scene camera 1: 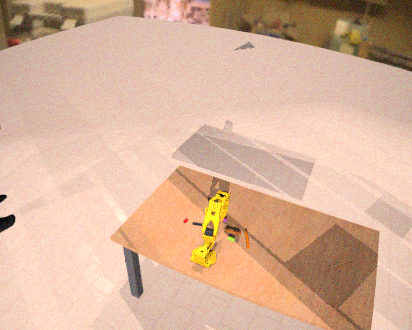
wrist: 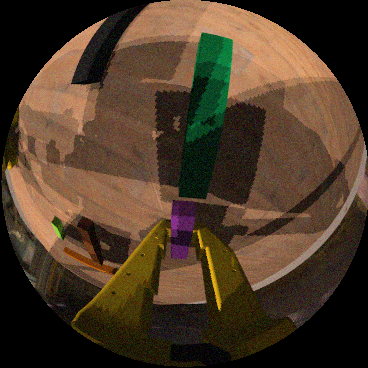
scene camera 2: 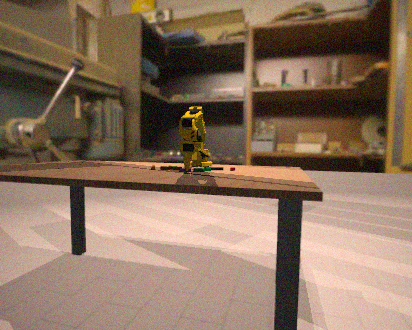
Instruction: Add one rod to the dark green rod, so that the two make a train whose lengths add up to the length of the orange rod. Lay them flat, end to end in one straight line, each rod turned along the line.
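Frame: origin at the arm's base, x ahead, y left, z up, level; millimetres.
Where they show: hand at its tool point: (scene camera 1: 221, 220) (wrist: 171, 227) (scene camera 2: 186, 169); arm's base at its link origin: (scene camera 1: 205, 254) (scene camera 2: 198, 166).
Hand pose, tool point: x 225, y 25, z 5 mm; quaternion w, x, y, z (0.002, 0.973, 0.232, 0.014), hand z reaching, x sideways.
Each offset is from my tool point to the top centre of the thing.
My gripper (wrist: 182, 231) is shut on the purple rod @(3 mm right, 7 mm ahead, 5 mm up) (wrist: 183, 222) (scene camera 1: 225, 220), with the jaws on its two sides. The dark green rod @(52 mm left, 17 mm back, 5 mm up) (wrist: 207, 120) (scene camera 2: 202, 169) lies flat beyond the jaws in the wrist view; the arm hides it in scene camera 1. The purple rod's far end shows close to the green rod's near end, with a narrow strip between them and a slight sideways offset. Whether the purple rod touches the table, I cannot tell. The orange rod @(155 mm right, 60 mm back, 5 mm up) (wrist: 90, 261) (scene camera 1: 247, 239) (scene camera 2: 153, 167) lies apart, at the lower left of the wrist view.
A black rod @(79 mm left, 75 mm back, 5 mm up) (wrist: 102, 47) (scene camera 1: 197, 224) lies at the upper left of the wrist view. A brown rod @(76 mm right, 44 mm back, 5 mm up) (wrist: 91, 242) (scene camera 1: 233, 231) and a lime green piece @(90 mm right, 92 mm back, 5 mm up) (wrist: 58, 227) (scene camera 1: 231, 239) lie near the orange rod. A red piece @(147 mm left, 86 mm back, 5 mm up) (scene camera 1: 185, 220) (scene camera 2: 232, 169) lies beyond the black rod.
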